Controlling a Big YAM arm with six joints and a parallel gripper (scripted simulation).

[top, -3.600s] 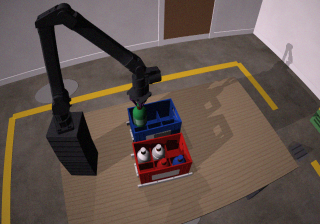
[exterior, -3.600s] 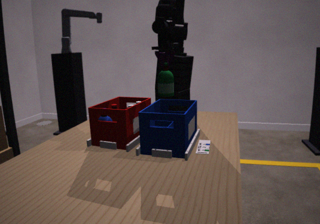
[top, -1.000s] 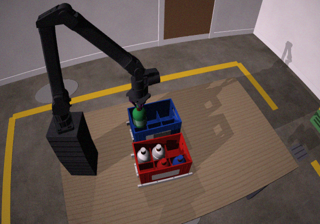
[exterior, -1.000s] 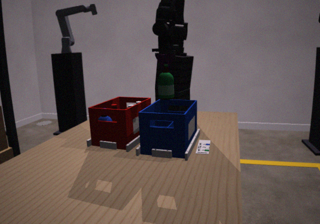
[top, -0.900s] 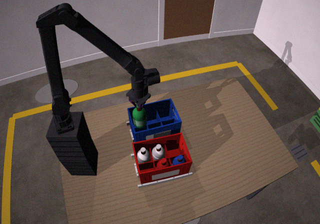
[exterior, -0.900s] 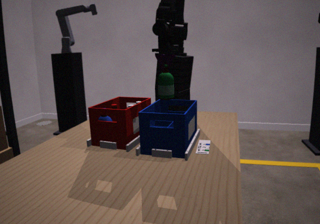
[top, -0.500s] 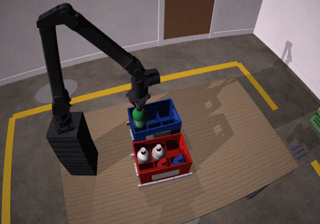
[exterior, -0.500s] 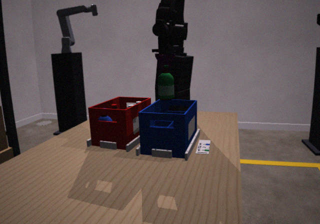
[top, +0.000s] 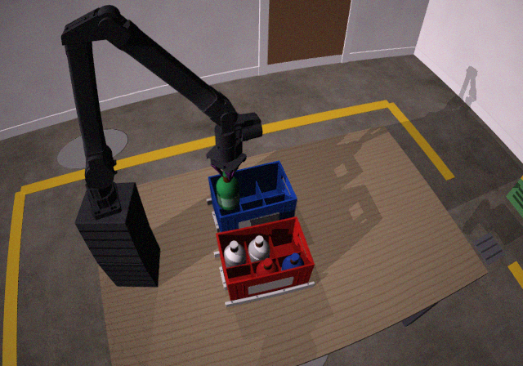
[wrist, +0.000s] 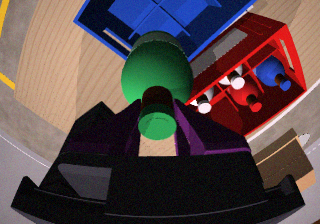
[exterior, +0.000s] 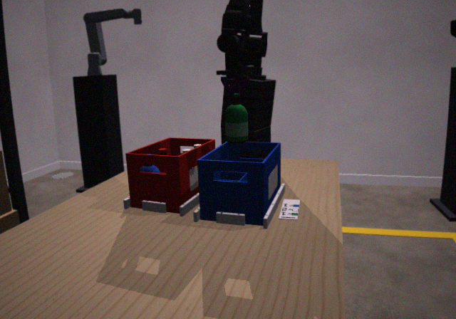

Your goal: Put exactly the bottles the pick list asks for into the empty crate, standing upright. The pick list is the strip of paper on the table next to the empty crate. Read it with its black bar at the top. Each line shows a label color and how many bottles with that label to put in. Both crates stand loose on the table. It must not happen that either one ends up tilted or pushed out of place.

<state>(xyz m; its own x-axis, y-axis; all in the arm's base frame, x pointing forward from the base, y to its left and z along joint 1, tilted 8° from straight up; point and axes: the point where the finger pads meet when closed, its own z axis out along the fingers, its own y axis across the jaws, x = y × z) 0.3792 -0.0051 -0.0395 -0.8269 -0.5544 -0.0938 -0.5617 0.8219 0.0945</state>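
The green bottle lies 6 cm below my hand. Round my hand: blue crate: 9 cm ahead, 3 cm to the left, 24 cm below; red crate: 3 cm ahead, 21 cm to the right, 24 cm below; red bottle: 2 cm ahead, 25 cm to the right, 24 cm below.
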